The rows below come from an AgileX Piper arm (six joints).
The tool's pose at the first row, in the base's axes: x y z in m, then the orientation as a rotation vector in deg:
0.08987, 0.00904, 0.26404, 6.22, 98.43, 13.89
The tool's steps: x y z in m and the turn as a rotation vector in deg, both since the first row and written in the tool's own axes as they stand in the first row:
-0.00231, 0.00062, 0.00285, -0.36, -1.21, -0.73
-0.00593, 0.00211, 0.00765, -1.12, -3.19, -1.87
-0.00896, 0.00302, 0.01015, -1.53, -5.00, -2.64
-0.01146, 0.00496, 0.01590, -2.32, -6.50, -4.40
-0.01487, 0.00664, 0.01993, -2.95, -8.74, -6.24
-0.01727, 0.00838, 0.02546, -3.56, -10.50, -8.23
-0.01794, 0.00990, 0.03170, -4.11, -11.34, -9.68
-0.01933, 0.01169, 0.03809, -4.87, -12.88, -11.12
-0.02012, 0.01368, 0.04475, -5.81, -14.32, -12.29
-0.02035, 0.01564, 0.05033, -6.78, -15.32, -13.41
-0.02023, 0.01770, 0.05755, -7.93, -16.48, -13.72
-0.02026, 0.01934, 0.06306, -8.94, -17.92, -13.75
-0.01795, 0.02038, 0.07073, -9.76, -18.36, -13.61
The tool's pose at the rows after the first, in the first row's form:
0.09301, 0.00944, 0.26599, 5.46, 97.19, 13.55
0.09823, 0.01061, 0.26913, 4.14, 95.13, 13.18
0.10112, 0.01111, 0.27189, 3.38, 93.28, 12.80
0.10706, 0.01304, 0.27390, 1.49, 91.68, 12.04
0.11147, 0.01436, 0.27698, -0.26, 89.35, 11.03
0.11719, 0.01610, 0.27889, -2.15, 87.48, 9.95
0.12334, 0.01806, 0.27897, -3.65, 86.53, 9.29
0.12974, 0.02014, 0.27979, -5.19, 84.85, 8.75
0.13630, 0.02257, 0.28004, -6.64, 83.23, 8.56
0.14170, 0.02498, 0.27989, -8.11, 82.04, 8.47
0.14865, 0.02773, 0.27919, -9.02, 80.69, 9.08
0.15398, 0.02987, 0.27879, -9.55, 79.10, 9.75
0.16109, 0.03212, 0.27569, -9.95, 78.53, 10.47

